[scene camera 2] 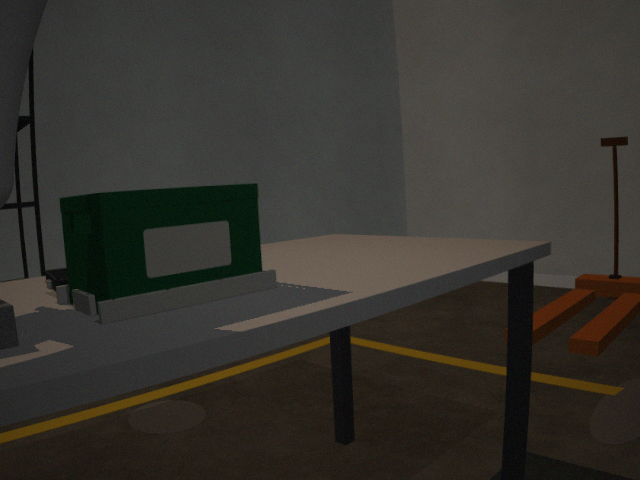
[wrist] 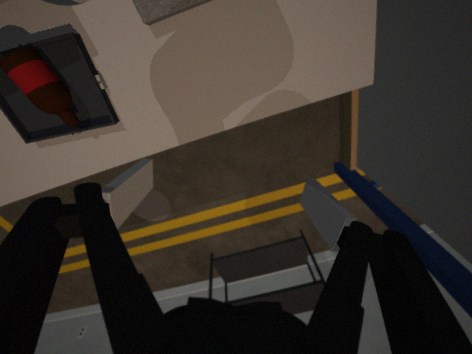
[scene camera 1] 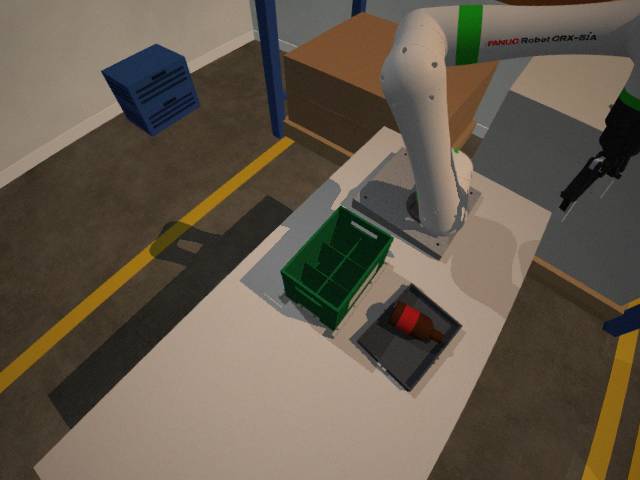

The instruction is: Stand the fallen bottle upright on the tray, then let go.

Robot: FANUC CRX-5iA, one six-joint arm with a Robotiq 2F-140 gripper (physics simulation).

The pictures show: my gripper and a brown bottle.
My gripper also shows in the wrist view.
